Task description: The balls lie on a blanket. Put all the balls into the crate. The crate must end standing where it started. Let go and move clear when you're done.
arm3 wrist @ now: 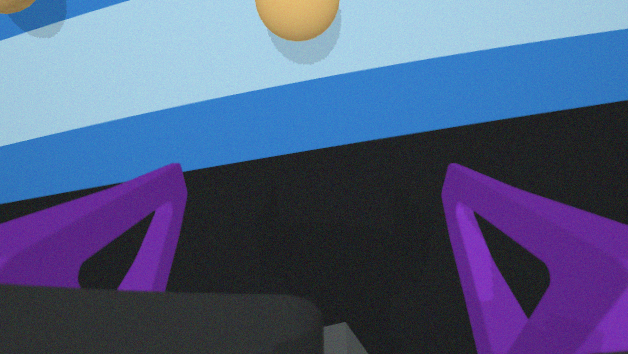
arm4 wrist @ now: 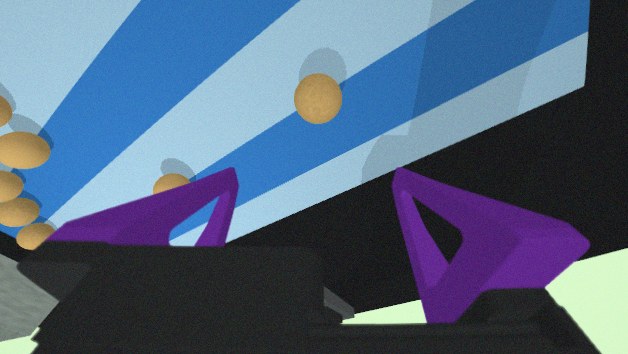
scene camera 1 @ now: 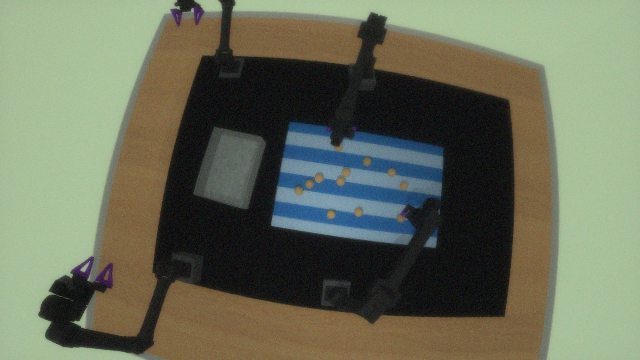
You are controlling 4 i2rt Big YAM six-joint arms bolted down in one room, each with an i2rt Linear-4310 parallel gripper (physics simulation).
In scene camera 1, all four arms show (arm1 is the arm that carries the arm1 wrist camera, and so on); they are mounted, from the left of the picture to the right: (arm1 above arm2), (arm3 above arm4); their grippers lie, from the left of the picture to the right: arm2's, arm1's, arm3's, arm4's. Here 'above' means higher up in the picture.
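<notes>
Several orange balls point(arm3 wrist: 298, 17) point(arm4 wrist: 318, 98) point(scene camera 1: 367, 161) lie spread over the striped blue blanket point(arm3 wrist: 250, 130) point(arm4 wrist: 215, 100) point(scene camera 1: 300, 145). The grey crate point(scene camera 1: 206, 161) stands upright left of the blanket; no balls show in it. Arm3's gripper point(arm3 wrist: 315, 165) point(scene camera 1: 341, 129) is open and empty over the blanket's upper edge, close to one ball. Arm4's gripper point(arm4 wrist: 315, 170) point(scene camera 1: 404, 214) is open and empty over the blanket's lower right part, beside a ball; its wrist hides part of it in the scene view. Arm1's gripper point(scene camera 1: 188, 24) and arm2's gripper point(scene camera 1: 101, 262) are open and empty, far from the balls.
The blanket and crate lie on a black mat point(scene camera 1: 475, 200) on a wooden table point(scene camera 1: 532, 200). Arm3 reaches down from the top and arm4 up from the bottom. Arm1 is folded out past the table's upper left corner, arm2 past the lower left edge.
</notes>
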